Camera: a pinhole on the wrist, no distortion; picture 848 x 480 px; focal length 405.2 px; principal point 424.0 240.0 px. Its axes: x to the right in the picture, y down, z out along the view. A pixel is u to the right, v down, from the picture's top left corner.
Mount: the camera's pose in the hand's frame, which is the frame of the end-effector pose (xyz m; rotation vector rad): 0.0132 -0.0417 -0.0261 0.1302 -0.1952 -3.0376
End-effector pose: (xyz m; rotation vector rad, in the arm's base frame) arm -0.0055 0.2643 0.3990 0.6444 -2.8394 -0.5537
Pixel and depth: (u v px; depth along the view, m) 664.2 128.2 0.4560
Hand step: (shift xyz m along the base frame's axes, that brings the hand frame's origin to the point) 0.1348 0.3533 -0.3371
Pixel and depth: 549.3 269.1 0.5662
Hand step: 0.0655 0.2346 -0.5104
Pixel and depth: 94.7 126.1 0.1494
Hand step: -0.1465 0.0133 -0.0926
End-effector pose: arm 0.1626 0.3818 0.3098 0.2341 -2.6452 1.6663
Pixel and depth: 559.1 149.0 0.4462
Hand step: 0.1980 -0.2861 -0.2726
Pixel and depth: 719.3 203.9 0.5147
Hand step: 0.4344 -0.3383 -0.2557
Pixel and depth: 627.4 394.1 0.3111
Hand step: 0.1963 -0.2933 -0.0156
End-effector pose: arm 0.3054 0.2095 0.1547 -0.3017 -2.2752 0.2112
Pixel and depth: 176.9 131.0 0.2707
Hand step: -0.2660 0.1049 -0.0765
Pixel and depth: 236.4 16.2 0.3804
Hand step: -0.3053 0.2406 -0.1817
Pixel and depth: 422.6 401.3 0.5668
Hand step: -0.4427 -0.2210 -0.3332
